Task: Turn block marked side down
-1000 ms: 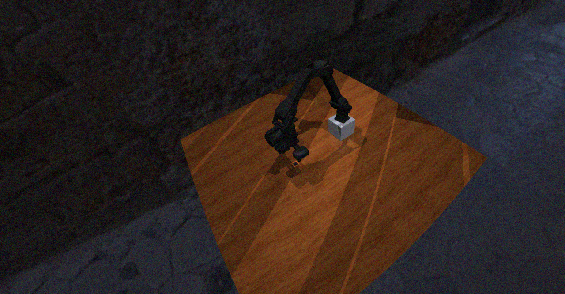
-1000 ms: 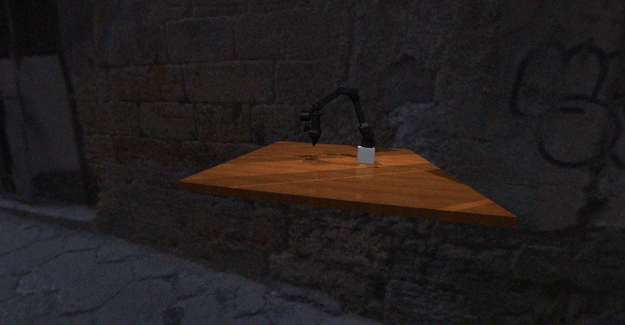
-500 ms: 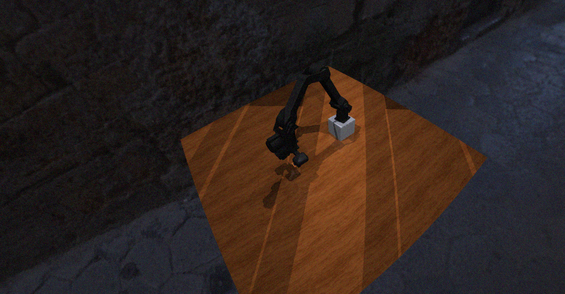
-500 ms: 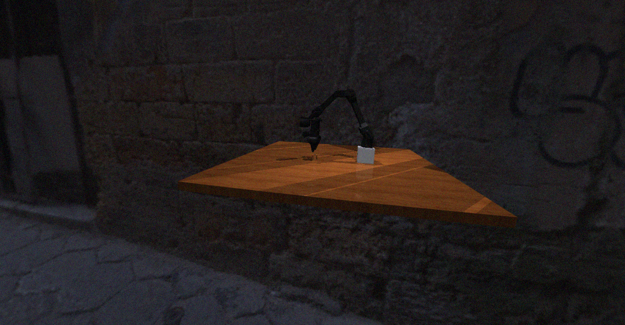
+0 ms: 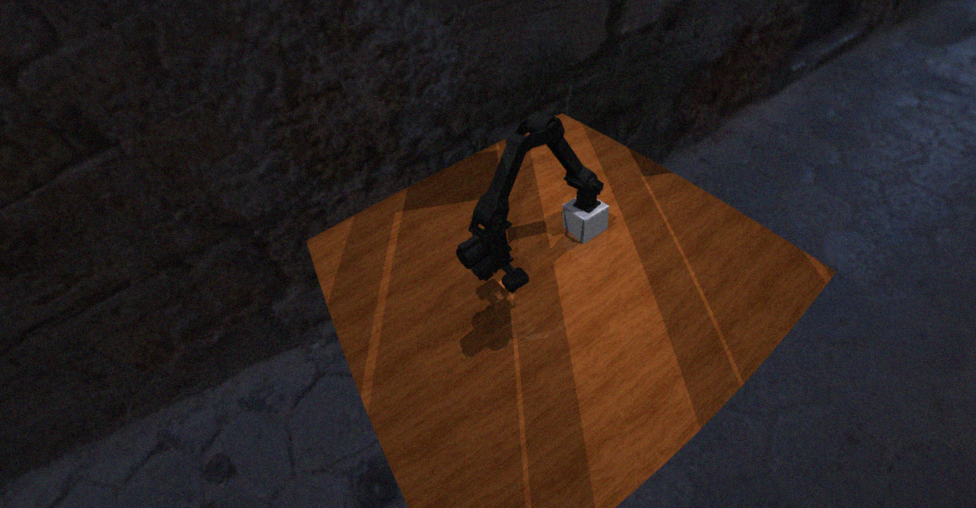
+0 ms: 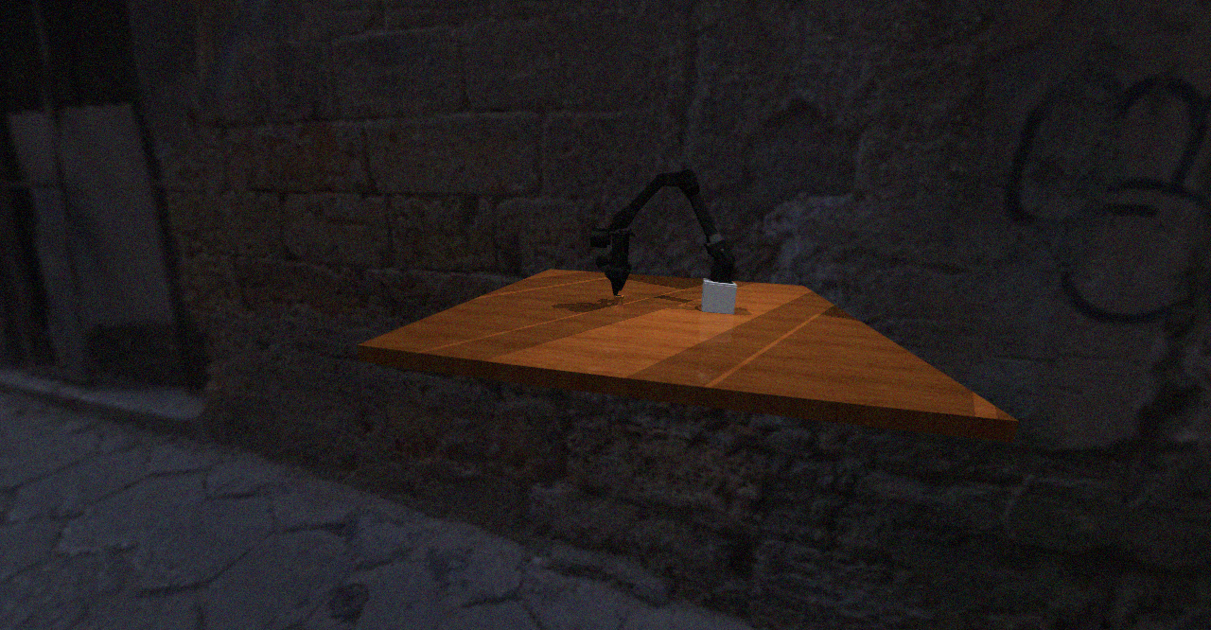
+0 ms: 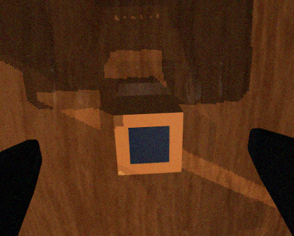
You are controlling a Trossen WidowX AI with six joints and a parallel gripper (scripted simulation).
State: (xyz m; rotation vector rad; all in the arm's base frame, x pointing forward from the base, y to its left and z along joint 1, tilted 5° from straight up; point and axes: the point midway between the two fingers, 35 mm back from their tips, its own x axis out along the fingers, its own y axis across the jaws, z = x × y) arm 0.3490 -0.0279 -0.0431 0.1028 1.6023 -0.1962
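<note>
My gripper tip is now 1 cm past the brown block and 2 cm above it.
</note>
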